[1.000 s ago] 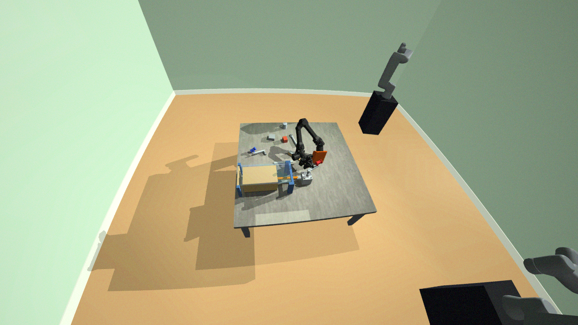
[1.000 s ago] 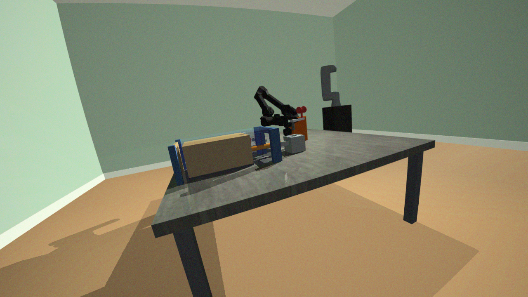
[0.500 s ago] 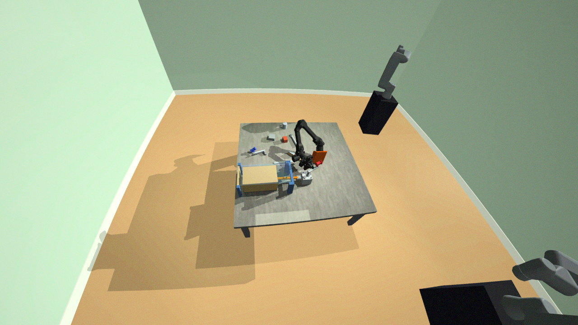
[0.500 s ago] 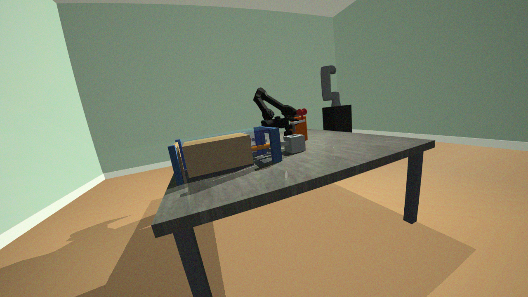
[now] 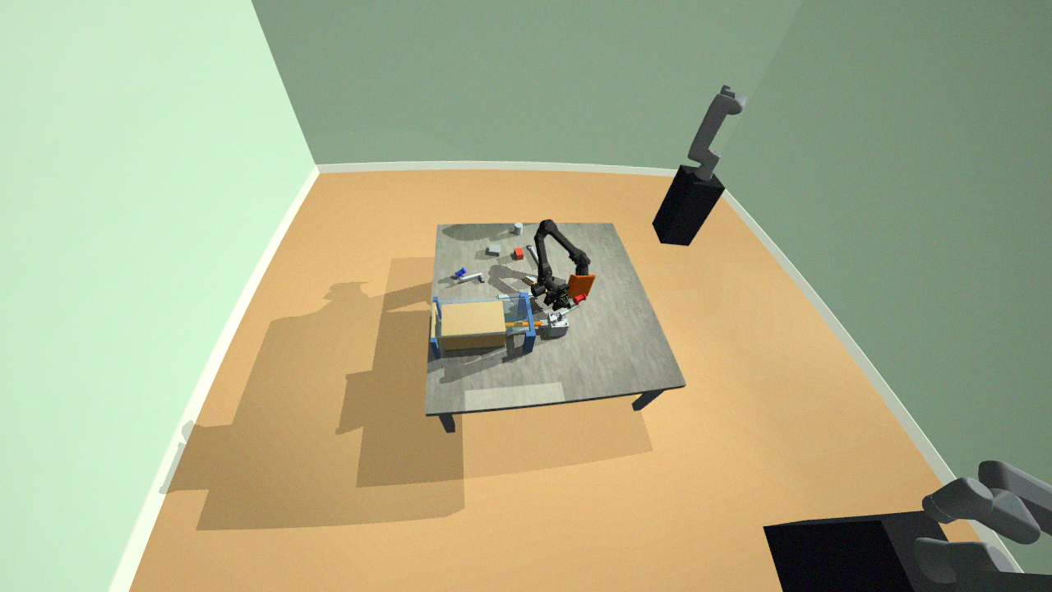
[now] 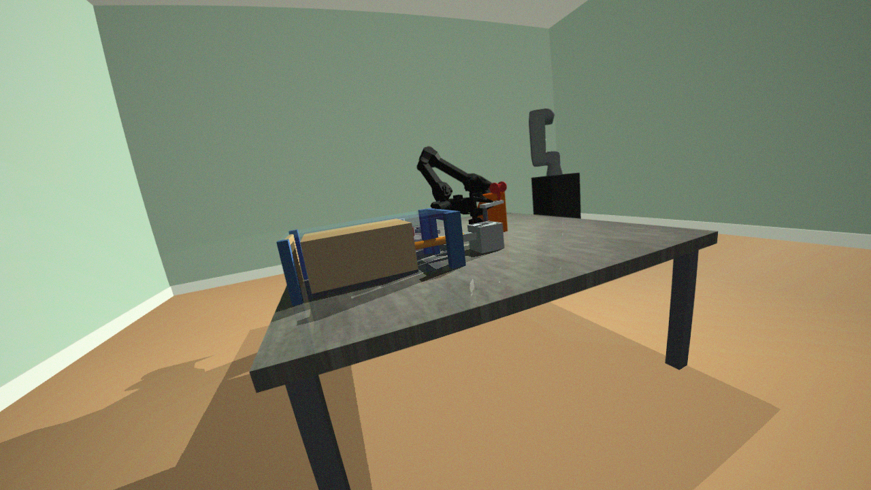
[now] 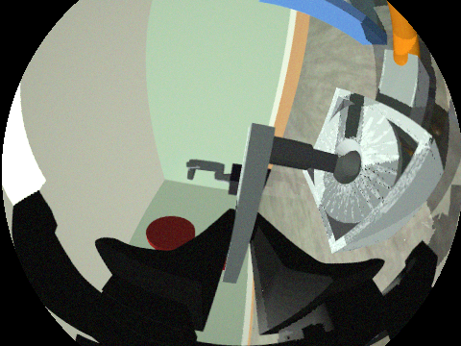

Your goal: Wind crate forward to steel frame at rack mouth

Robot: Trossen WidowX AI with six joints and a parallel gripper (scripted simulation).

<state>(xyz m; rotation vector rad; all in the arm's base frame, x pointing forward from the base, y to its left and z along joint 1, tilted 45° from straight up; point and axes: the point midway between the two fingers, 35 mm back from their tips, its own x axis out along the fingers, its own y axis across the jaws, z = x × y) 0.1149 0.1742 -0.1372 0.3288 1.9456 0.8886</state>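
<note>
My gripper tip is now 4 cm past the red knob, 3 cm to the left of it and 4 cm below it. Round my gripper tip: tan-handled tool: 14 cm ahead, 28 cm to the right, 13 cm below; then grey winch: 3 cm ahead, 1 cm to the left, 12 cm below; then grey bar: 27 cm ahead, 19 cm to the right, 15 cm below.
</note>
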